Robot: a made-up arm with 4 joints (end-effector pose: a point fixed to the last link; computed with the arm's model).
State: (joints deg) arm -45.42 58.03 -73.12 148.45
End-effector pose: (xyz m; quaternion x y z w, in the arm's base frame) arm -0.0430 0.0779 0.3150 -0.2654 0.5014 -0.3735 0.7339
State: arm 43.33 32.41 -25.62 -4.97
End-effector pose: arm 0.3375 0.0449 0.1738 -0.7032 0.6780 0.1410 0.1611
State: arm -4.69 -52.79 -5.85 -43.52
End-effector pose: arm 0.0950 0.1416 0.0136 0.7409 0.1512 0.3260 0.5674
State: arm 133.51 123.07 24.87 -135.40
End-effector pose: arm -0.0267 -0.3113 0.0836 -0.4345 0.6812 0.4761 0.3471
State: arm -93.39 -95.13 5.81 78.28
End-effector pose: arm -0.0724 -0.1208 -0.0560 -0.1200 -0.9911 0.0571 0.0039
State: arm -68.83 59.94 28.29 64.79
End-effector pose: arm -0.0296 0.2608 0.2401 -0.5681 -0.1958 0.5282 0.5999
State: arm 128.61 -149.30 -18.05 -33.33
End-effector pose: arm 0.0611 -0.1940 0.0096 0.4002 -0.0205 -0.2291 0.8871
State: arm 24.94 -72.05 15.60 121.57
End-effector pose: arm 0.1745 0.1705 -0.0030 -0.7934 -0.2733 0.1802 0.5133
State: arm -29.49 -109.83 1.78 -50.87
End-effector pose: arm 0.0881 0.0508 -0.0508 0.2106 0.3501 0.7404 0.5337
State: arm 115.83 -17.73 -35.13 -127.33
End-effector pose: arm 0.2770 -0.1185 0.1048 0.0405 -0.4115 -0.8374 0.3576
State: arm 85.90 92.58 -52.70 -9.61
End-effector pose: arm 0.2821 -0.2009 0.2436 0.1220 0.7806 0.2858 0.5423
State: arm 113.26 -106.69 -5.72 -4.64
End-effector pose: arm 0.2010 -0.1543 -0.0558 0.6979 -0.2599 -0.1721 0.6448
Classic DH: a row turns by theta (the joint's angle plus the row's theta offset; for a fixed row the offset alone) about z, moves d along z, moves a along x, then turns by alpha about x. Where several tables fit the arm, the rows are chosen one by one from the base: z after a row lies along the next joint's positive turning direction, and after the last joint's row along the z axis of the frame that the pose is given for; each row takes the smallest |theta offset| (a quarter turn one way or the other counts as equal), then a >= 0, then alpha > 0; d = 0 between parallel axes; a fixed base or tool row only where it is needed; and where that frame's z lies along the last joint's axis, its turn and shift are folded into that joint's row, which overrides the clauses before.
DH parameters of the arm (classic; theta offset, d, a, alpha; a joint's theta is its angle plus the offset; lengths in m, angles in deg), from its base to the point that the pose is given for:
base (fixed): -37.58 0 0.1297 180
joint 1: 13.34 -0.2156 -0.0488 52.54
joint 2: 0 0.2363 -0.2803 127.46
joint 3: -39.08 0.073 0.0934 -90
joint 4: 0 0.1317 -0.0302 -90
tool (fixed): -90 0.0206 0 0

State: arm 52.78 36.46 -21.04 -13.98
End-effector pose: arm 0.3633 -0.0077 0.1735 -0.6682 0.7053 0.1851 0.1480
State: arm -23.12 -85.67 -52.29 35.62
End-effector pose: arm 0.0414 -0.0194 0.0108 -0.8125 -0.3659 -0.4343 0.1315
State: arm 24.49 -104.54 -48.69 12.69
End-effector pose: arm 0.1314 -0.0449 0.0048 0.8168 0.0754 0.4838 0.3052
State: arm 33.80 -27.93 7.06 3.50
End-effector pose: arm 0.2956 0.1706 0.0590 0.9832 -0.0797 0.0637 0.1515
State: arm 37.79 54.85 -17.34 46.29
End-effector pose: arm 0.3622 -0.0092 0.2159 -0.4785 0.6754 -0.0968 0.5528
